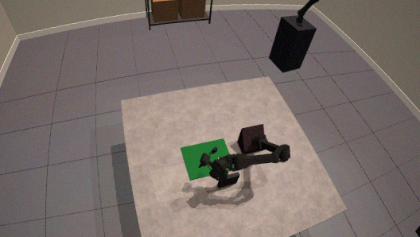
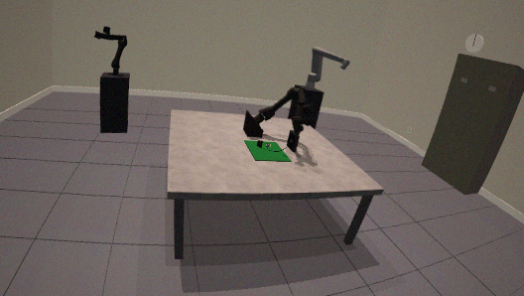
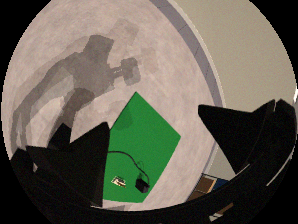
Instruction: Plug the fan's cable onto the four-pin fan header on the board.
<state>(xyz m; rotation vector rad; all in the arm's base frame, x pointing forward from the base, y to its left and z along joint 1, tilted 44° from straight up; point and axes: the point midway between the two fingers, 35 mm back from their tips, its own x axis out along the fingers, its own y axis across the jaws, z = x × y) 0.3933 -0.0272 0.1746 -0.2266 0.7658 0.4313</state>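
The dark fan plug is 160 mm behind my gripper tip, 170 mm to the right of it and 130 mm below it. From my gripper tip the other things lie so: green circuit board: 100 mm behind, 140 mm to the right, 160 mm below; black fan: 130 mm behind, 70 mm to the left, 90 mm below.
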